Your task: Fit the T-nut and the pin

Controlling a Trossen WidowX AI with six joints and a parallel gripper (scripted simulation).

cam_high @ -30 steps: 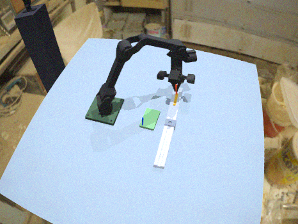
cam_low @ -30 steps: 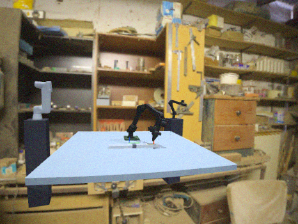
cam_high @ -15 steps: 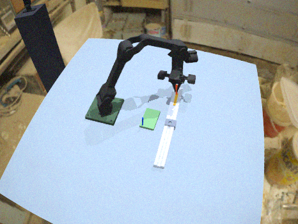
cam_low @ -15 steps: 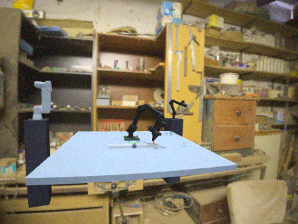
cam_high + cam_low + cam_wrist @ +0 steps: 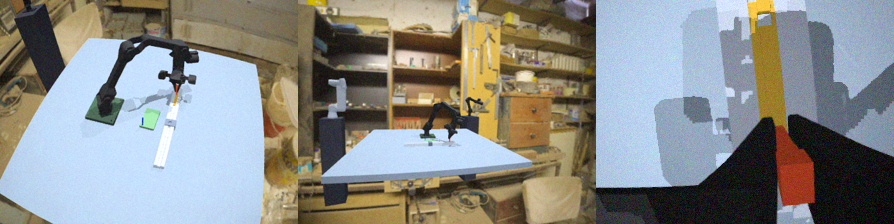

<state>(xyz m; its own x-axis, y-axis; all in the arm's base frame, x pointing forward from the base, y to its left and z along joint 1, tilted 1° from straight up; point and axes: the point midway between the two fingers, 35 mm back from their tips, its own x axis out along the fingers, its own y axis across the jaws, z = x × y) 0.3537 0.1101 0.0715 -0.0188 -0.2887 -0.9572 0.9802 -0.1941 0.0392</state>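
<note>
My gripper tip is now 180 mm to the left of the blue pin, 160 mm past it and 30 mm above it. Round my gripper tip: aluminum rail (170 mm to the right, 30 mm below, 30 mm behind); then green tray (160 mm to the right, 140 mm behind, 50 mm below).
</note>
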